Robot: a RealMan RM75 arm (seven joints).
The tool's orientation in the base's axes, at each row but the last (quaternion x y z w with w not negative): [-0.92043 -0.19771 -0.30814 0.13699]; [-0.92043 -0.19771 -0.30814 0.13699]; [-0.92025 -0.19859 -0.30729 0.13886]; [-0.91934 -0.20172 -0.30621 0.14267]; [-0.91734 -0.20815 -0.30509 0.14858]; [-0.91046 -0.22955 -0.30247 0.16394]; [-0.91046 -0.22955 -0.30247 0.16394]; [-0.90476 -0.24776 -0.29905 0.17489]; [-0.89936 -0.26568 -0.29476 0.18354]
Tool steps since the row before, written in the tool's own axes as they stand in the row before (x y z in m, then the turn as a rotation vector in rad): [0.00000 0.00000 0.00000 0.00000 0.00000 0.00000]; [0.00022 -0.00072 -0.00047 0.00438 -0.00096 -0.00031]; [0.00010 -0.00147 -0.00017 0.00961 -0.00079 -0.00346]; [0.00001 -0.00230 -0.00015 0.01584 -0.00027 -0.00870]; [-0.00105 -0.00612 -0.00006 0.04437 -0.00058 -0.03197]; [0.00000 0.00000 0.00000 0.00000 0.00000 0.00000]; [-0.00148 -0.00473 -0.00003 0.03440 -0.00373 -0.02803]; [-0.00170 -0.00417 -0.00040 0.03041 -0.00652 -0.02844]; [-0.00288 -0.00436 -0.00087 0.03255 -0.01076 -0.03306]
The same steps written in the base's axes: [0.00000 0.00000 0.00000 0.00000 0.00000 0.00000]; [-0.00040 0.00052 0.00059 0.00262 0.00196 0.00309]; [-0.00068 0.00126 0.00039 0.00491 0.00208 0.00874]; [-0.00112 0.00196 0.00044 0.00706 0.00137 0.01658]; [-0.00369 0.00499 0.00028 0.01607 0.00065 0.05227]; [0.00000 0.00000 0.00000 0.00000 0.00000 0.00000]; [-0.00351 0.00349 -0.00015 0.00922 0.00184 0.04353]; [-0.00367 0.00263 -0.00006 0.00471 0.00256 0.04180]; [-0.00490 0.00196 -0.00039 0.00169 0.00446 0.04739]
